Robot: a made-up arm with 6 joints.
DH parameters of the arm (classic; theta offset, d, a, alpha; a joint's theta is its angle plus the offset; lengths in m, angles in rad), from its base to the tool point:
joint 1: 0 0.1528 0 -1.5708
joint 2: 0.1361 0 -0.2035 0
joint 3: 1.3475 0 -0.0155 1.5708
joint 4: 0 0.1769 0 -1.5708
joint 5: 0 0 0.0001 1.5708
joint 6: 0 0.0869 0 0
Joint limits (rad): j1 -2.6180..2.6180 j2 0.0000..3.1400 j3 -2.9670..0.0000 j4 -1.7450..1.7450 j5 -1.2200..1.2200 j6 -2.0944..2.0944
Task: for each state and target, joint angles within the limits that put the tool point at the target. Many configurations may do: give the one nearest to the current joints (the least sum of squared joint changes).
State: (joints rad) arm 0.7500 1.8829 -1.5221 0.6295 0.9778 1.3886
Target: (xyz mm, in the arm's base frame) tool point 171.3 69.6 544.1
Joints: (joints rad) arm 0.2673 1.4871 -2.2885 0.6126 0.4521 1.3886
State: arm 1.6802 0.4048 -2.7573 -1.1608 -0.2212 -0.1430
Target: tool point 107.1 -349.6 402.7
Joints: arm 1.9265 0.1050 -2.1929 -1.2168 -0.2662 -0.1430
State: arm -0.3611 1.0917 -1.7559 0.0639 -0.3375 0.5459
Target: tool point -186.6 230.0 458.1
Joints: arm -0.8881 0.2004 -1.8786 -0.0084 -0.4868 0.5459
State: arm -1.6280 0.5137 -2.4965 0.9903 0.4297 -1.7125
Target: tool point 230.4 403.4 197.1
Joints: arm -2.0709 0.0000 -2.9524 1.0232 0.1172 -1.7125
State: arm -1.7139 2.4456 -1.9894 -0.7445 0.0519 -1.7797
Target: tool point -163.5 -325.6 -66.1
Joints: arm -2.0255 3.0542 -2.0098 -0.7492 0.0644 -1.7797
